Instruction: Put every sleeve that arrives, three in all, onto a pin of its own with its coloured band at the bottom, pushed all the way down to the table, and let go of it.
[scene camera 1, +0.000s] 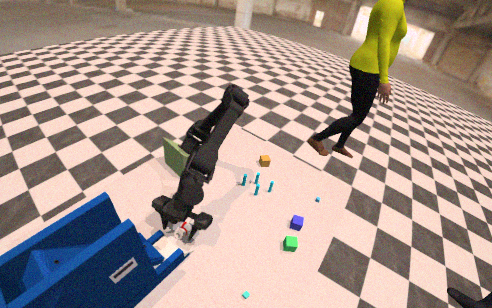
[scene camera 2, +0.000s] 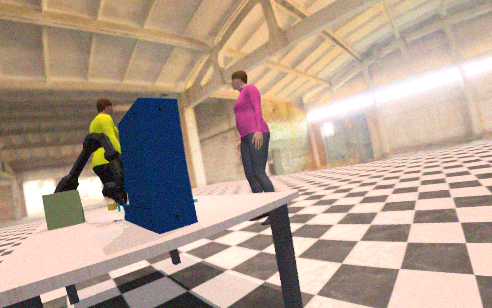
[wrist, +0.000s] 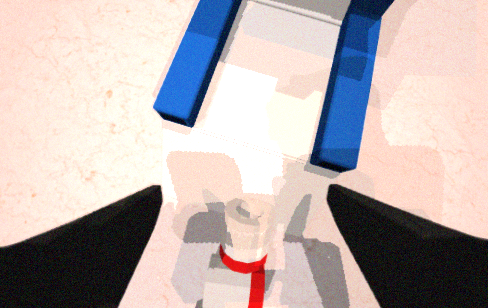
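A pale sleeve (scene camera 1: 183, 230) (wrist: 245, 237) with a red band (wrist: 242, 266) is just outside the open mouth of the blue dispenser (scene camera 1: 85, 272) (scene camera 2: 157, 160). Its hollow end shows in the wrist view, on the side towards the mouth; whether it lies or stands is hard to tell. My gripper (scene camera 1: 178, 235) (wrist: 246, 192) is open, its fingers wide apart on either side of the sleeve and not touching it. Several teal pins stand on the table, among them a left pin (scene camera 1: 244, 180) and a right pin (scene camera 1: 271, 186); no sleeve shows on them.
Two blue rails (wrist: 192, 70) (wrist: 342, 100) flank the mouth. A green panel (scene camera 1: 175, 157) (scene camera 2: 64, 209) stands behind the arm. An orange cube (scene camera 1: 265, 161), a blue cube (scene camera 1: 297, 222), a green cube (scene camera 1: 290, 244) and two tiny cubes (scene camera 1: 317, 199) (scene camera 1: 246, 295) lie on the table.
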